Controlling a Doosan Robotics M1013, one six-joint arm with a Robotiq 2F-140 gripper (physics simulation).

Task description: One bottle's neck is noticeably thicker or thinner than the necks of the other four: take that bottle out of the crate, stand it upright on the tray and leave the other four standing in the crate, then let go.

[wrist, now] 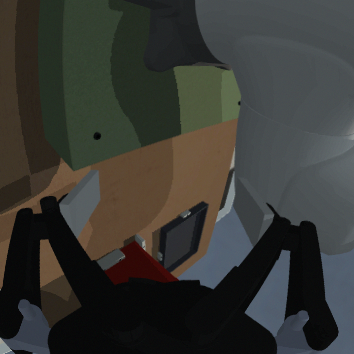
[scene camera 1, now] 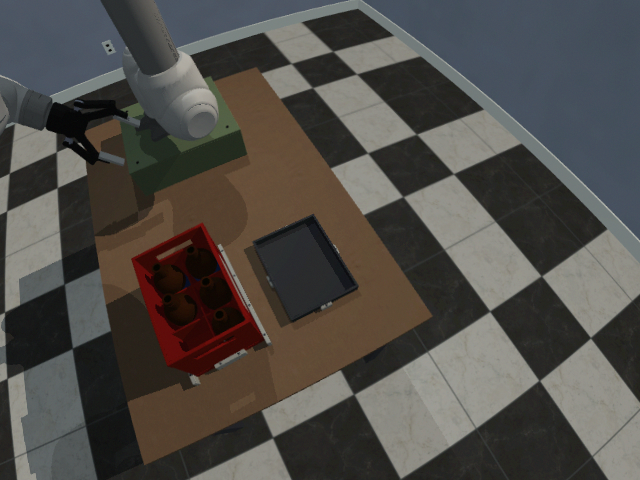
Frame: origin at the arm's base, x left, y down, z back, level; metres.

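Where they show: gripper, between the fingertips: point(wrist: 166, 188) point(scene camera 1: 131, 144); arm's base, origin of its link: point(wrist: 198, 8).
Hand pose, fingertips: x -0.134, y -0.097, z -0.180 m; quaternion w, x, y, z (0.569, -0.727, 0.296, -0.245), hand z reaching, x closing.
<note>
Each offset is from my fingertips to the top centre of the thing. "spot": to the spot under its first point. Level surfaces: height alone.
The red crate {dx +0.019, dy +0.030, dz -0.480 m} point(scene camera 1: 209, 356) point(wrist: 134, 263) stands on the table, holding five brown bottles upright: one bottle {dx +0.056, dy +0.042, dz -0.389 m} point(scene camera 1: 202, 262) at the far right, one bottle {dx -0.032, dy +0.042, dz -0.393 m} point(scene camera 1: 169, 279) at the far left, one bottle {dx -0.029, dy +0.042, dz -0.479 m} point(scene camera 1: 181, 310) at middle left, one bottle {dx +0.063, dy +0.042, dz -0.482 m} point(scene camera 1: 217, 293) at middle right and one bottle {dx +0.064, dy +0.042, dz -0.566 m} point(scene camera 1: 227, 319) at near right. The near-left compartment is empty. Neck differences are too small to tell. The dark tray {spot: dx +0.290, dy +0.200, dz -0.498 m} point(scene camera 1: 305, 271) point(wrist: 181, 240) lies right of the crate in the scene view, empty. My gripper point(scene camera 1: 128, 142) point(wrist: 166, 188) is open and empty, high up near the robot's base, away from the crate.
A green block point(scene camera 1: 193, 167) point(wrist: 95, 90) under the robot's base stands at the far end of the brown table {dy +0.206 m} point(scene camera 1: 330, 330) point(wrist: 145, 180). White brackets {spot: dx +0.114, dy +0.176, dz -0.478 m} point(scene camera 1: 240, 291) sit along the crate's outer sides, and small ones sit around the tray.
</note>
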